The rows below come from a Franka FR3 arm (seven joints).
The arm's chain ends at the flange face. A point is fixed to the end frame.
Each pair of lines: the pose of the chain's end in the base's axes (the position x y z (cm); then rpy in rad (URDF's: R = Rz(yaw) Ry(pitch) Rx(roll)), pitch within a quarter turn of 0, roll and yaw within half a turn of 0), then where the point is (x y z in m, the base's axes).
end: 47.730 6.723 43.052 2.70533 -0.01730 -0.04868
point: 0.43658 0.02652 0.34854
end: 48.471 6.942 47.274 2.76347 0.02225 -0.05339
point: 0.44080 0.03386 0.39002
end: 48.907 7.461 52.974 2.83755 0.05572 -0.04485
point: 0.44286 0.04510 0.44590
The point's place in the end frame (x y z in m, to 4 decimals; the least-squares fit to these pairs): -0.0401 0.0043 0.0917
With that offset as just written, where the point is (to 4 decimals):
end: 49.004 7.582 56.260 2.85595 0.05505 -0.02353
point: 0.4445 0.0469 0.4782
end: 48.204 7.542 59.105 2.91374 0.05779 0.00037
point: 0.4369 0.0505 0.5052
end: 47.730 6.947 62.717 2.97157 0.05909 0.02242
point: 0.4324 0.0487 0.5400
